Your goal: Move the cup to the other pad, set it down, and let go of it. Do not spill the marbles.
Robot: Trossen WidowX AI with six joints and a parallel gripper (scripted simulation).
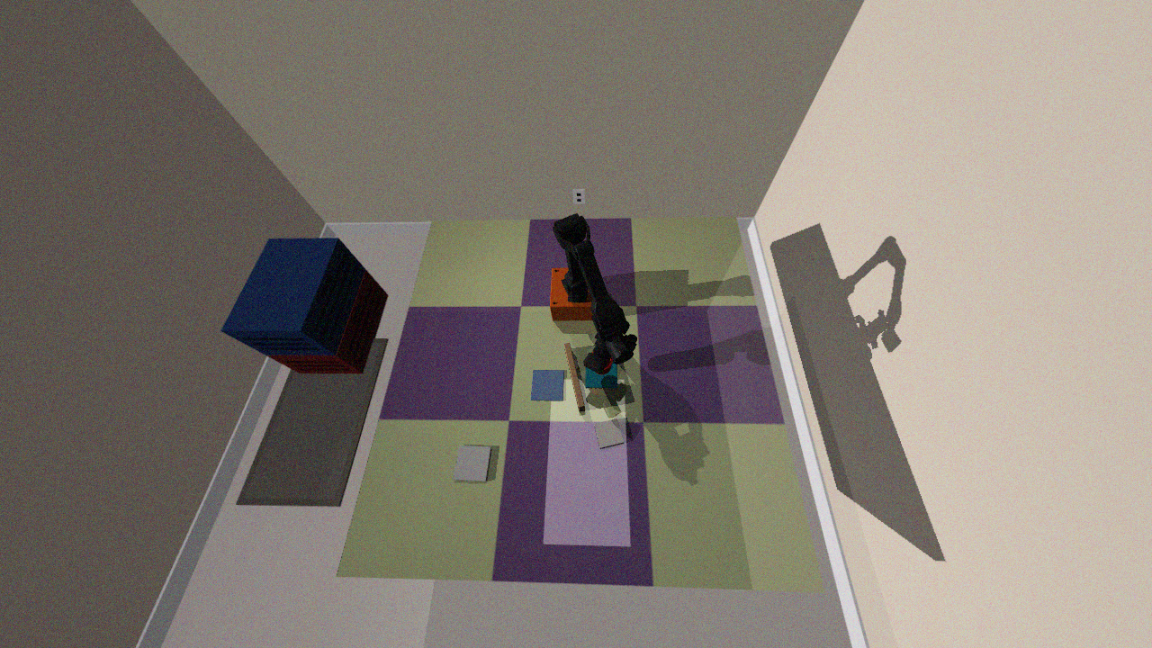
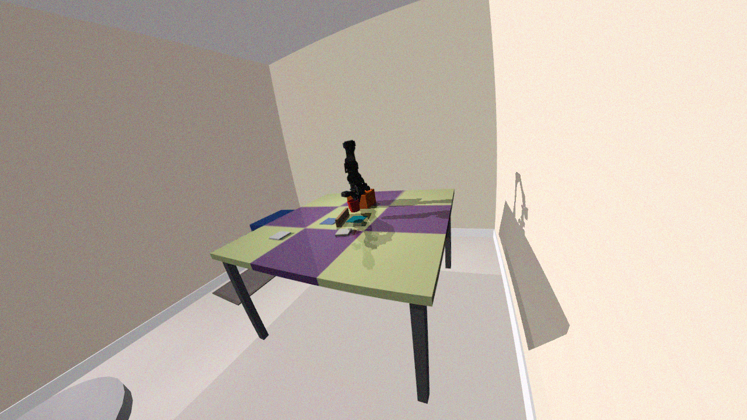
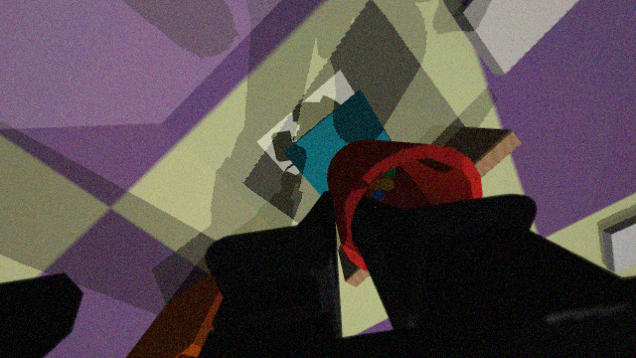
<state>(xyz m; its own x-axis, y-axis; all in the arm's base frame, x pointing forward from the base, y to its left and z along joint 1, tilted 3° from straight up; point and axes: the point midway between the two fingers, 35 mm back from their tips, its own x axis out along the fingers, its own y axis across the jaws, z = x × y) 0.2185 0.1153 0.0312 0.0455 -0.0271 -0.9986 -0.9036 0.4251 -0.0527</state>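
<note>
Right now my gripper tip is 2 cm short of the teal pad, 1 cm to the left of it and 10 cm above it. Round my gripper tip: red cup: 3 cm ahead, 2 cm to the right; wooden barrier: 5 cm ahead, 10 cm to the right, 8 cm below; blue pad: 8 cm ahead, 19 cm to the right, 10 cm below.
</note>
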